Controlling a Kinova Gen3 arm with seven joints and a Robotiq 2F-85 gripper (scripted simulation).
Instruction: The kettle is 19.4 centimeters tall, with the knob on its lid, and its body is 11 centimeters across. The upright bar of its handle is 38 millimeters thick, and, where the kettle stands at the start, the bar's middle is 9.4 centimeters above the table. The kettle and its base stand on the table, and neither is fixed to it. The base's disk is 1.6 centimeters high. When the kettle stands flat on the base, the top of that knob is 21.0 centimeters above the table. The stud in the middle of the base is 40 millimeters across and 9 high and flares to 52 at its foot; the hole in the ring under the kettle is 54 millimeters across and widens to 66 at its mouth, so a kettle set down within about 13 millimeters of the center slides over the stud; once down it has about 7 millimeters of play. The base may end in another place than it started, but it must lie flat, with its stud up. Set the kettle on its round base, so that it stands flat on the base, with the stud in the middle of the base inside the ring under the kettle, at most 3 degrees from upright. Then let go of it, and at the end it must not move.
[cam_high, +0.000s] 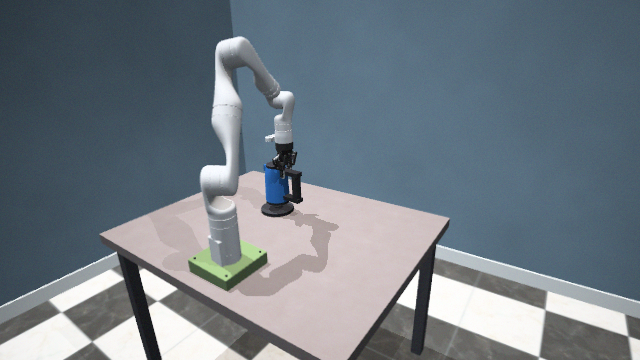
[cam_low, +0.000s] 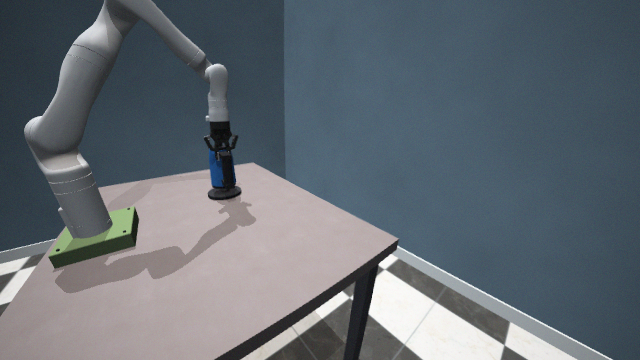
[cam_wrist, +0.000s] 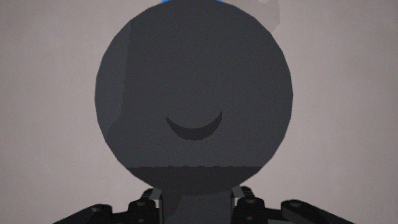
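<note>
My hand is 5 cm above the blue kettle and 2 cm to the right of it. Also, from my hand: round black base: 18 cm below, 6 cm to the left, 1 cm behind.
</note>
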